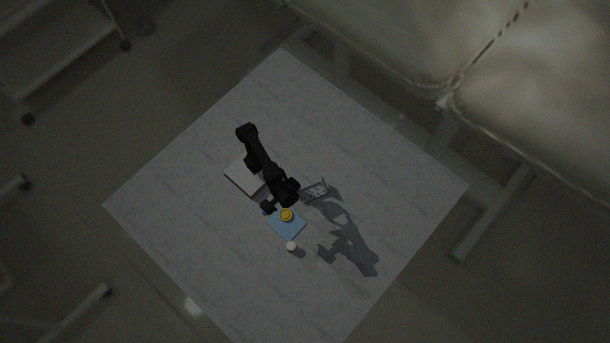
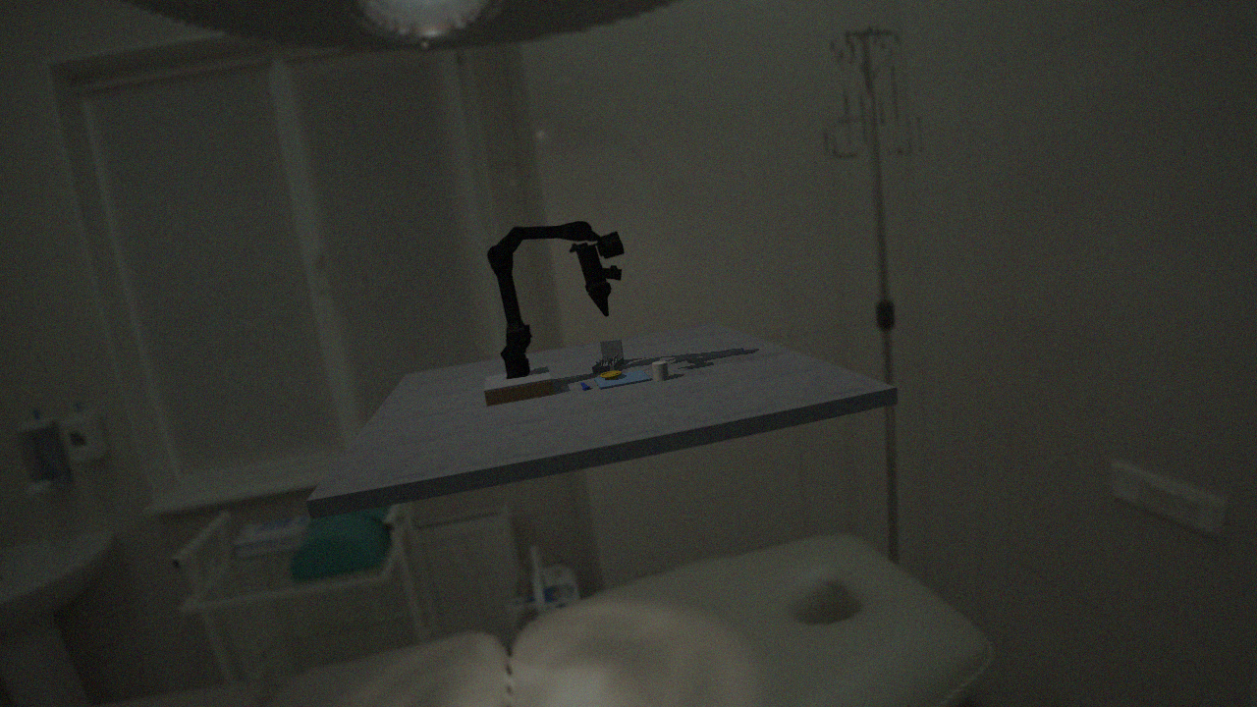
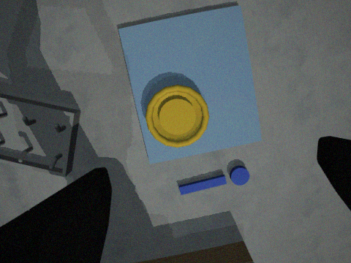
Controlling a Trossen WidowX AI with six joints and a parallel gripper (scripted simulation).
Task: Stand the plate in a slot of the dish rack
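Right now my gripper tip is 10 mm past the yellow plate, 10 mm to the right of it and 180 mm above it. Also, from my gripper tip: small white cup 130 mm ahead, 70 mm to the right, 170 mm below; light blue mat 20 mm ahead, 10 mm to the right, 200 mm below; grey dish rack 20 mm behind, 190 mm to the left, 180 mm below.
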